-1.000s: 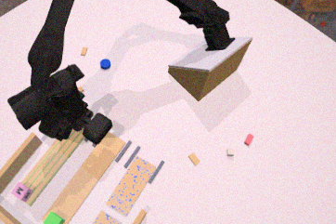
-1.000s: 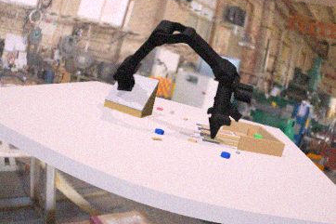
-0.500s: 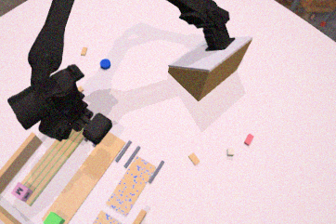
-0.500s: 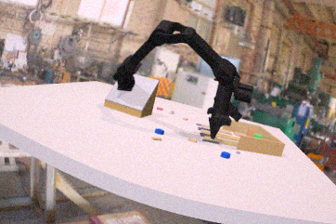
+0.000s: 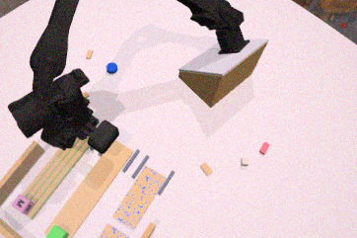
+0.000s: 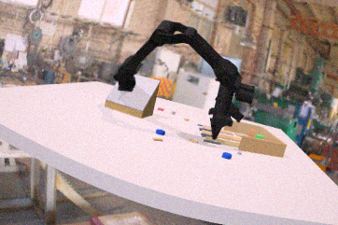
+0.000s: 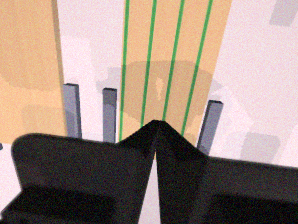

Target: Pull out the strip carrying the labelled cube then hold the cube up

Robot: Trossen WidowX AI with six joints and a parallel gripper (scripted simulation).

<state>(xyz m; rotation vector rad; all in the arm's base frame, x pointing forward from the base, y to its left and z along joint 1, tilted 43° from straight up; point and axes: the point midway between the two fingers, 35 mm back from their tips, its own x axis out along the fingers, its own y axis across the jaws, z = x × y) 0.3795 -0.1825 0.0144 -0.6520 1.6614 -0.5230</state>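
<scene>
Now: the strip 100 mm ahead of my gripper tip and 10 mm to the left of it.
</scene>
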